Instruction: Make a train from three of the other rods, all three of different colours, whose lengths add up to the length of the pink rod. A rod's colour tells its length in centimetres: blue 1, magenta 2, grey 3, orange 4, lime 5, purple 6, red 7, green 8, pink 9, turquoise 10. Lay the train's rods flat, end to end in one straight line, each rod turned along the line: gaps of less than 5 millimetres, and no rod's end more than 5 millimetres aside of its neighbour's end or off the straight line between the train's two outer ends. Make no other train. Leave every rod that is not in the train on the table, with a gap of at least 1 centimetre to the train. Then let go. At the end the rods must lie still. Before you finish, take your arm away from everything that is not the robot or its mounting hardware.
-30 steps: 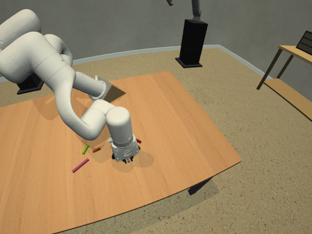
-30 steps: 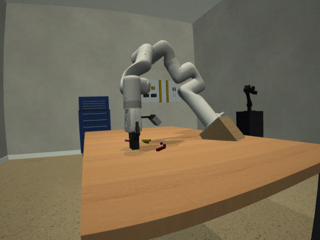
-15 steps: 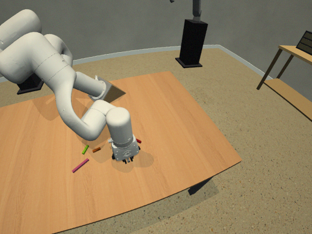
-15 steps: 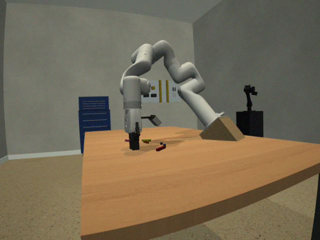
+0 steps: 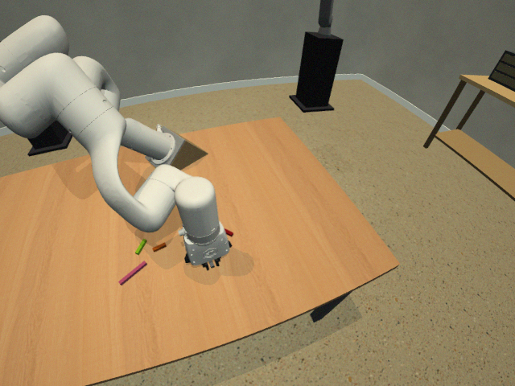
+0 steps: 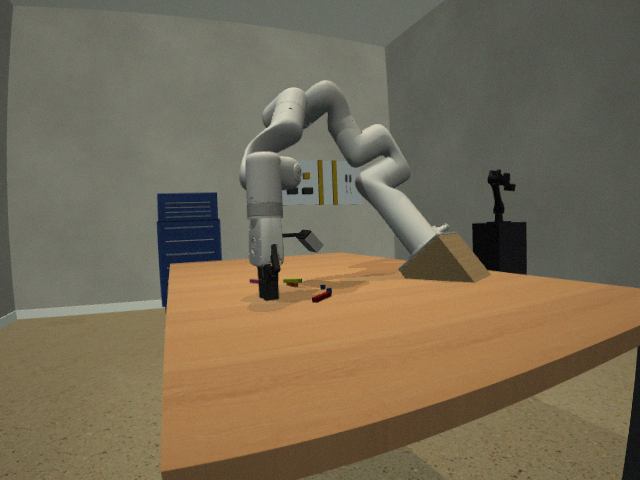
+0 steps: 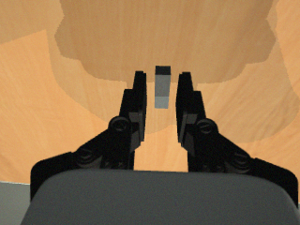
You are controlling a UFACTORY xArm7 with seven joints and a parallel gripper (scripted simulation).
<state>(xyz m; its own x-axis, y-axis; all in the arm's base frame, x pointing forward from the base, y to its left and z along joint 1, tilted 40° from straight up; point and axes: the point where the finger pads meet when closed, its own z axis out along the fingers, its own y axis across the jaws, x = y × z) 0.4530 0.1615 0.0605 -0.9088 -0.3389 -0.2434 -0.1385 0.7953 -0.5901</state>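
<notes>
Right now my hand is 2 cm above the grey rod. Also, from my hand: orange rod 9 cm behind, 14 cm to the right, 2 cm below; lime rod 10 cm behind, 20 cm to the right, 2 cm below; red rod 10 cm behind, 5 cm to the left, 2 cm below.
</notes>
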